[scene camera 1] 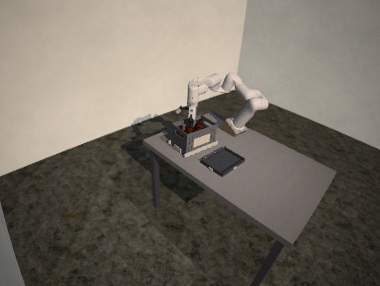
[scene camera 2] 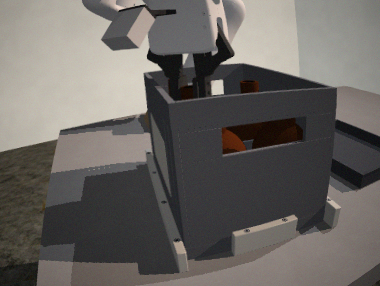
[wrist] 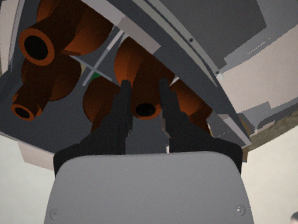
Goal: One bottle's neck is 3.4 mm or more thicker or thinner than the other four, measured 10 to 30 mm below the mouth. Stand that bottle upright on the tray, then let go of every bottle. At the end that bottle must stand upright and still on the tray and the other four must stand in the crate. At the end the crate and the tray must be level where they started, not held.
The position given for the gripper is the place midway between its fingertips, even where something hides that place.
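Observation:
The gripper (scene camera 2: 191, 105), visible too in the wrist view (wrist: 145, 90). A dark tray (scene camera 1: 222, 161). A dark grey crate (scene camera 2: 216, 194), also in the wrist view (wrist: 62, 123).

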